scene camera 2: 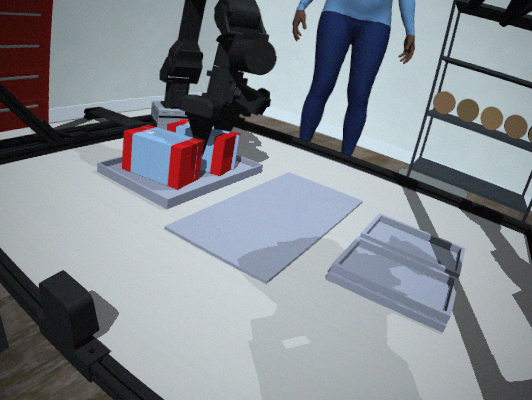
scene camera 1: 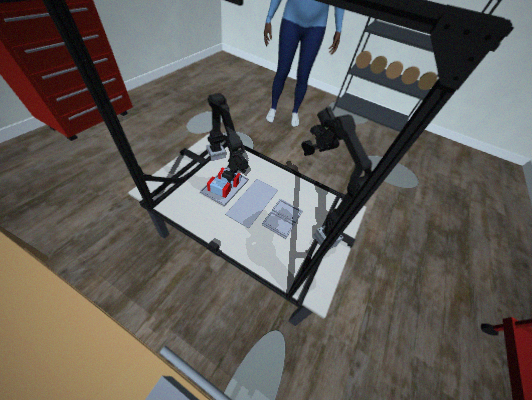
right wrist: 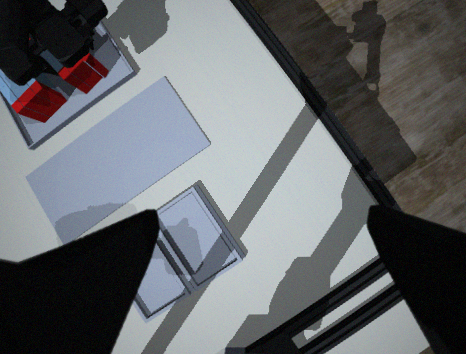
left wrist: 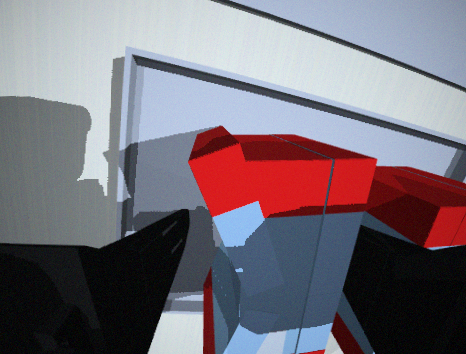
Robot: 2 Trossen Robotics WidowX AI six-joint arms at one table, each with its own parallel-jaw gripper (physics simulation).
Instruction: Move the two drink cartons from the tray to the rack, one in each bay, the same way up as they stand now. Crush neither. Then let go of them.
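Seen in the pictures: left gripper, fingertip midpoint: [scene camera 2: 209,151] [left wrist: 250,216]; right gripper, fingertip midpoint: [scene camera 2: 486,18] [scene camera 1: 312,153] [right wrist: 262,218]; left arm's base, origin of the base link: [scene camera 2: 175,105] [scene camera 1: 215,148].
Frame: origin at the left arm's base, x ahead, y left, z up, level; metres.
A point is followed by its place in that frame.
Two light-blue drink cartons with red ends lie in the grey tray [scene camera 1: 234,193] @(x 0.375, y -0.020, z -0.042 m) [scene camera 2: 185,194] @(x 0.414, y -0.076, z -0.043 m) [left wrist: 196,102] @(x 0.302, y 0.067, z -0.050 m) [right wrist: 131,71] @(x 0.298, y 0.105, z -0.040 m) at the table's back left. The near carton [scene camera 1: 217,186] @(x 0.337, y -0.110, z 0.018 m) [scene camera 2: 161,156] @(x 0.355, y -0.104, z -0.004 m) is clear of the arm. My left gripper [scene camera 1: 232,173] @(x 0.277, y 0.003, z -0.023 m) [scene camera 2: 205,136] @(x 0.277, y 0.003, z -0.023 m) [left wrist: 250,216] @(x 0.277, y 0.003, z -0.023 m) is open and low, with a finger on each side of the far carton [scene camera 2: 223,152] @(x 0.329, y 0.011, z -0.005 m) [left wrist: 281,182] @(x 0.303, y 0.029, z 0.018 m). That carton's faces look creased in the left wrist view. My right gripper [scene camera 1: 308,148] @(x 0.542, y 0.319, z 0.316 m) [right wrist: 262,218] @(x 0.542, y 0.319, z 0.316 m) is open and empty, high above the table's right side. The two-bay rack [scene camera 1: 275,226] @(x 0.675, y 0.101, z -0.046 m) [scene camera 2: 383,294] @(x 0.689, y 0.082, z -0.045 m) [right wrist: 221,218] @(x 0.576, y 0.264, z -0.047 m) holds nothing.
A flat grey mat [scene camera 1: 252,202] @(x 0.472, y 0.055, z -0.051 m) [scene camera 2: 264,222] @(x 0.495, y 0.020, z -0.052 m) [right wrist: 126,147] @(x 0.441, y 0.091, z -0.052 m) lies between the tray and the rack. A person [scene camera 1: 296,48] [scene camera 2: 360,59] stands behind the table. A shelf unit [scene camera 1: 371,111] is at the back right and a red drawer cabinet [scene camera 1: 90,91] at the back left. Black frame posts [scene camera 1: 110,115] @(x 0.302, y -0.466, z 0.509 m) ring the table.
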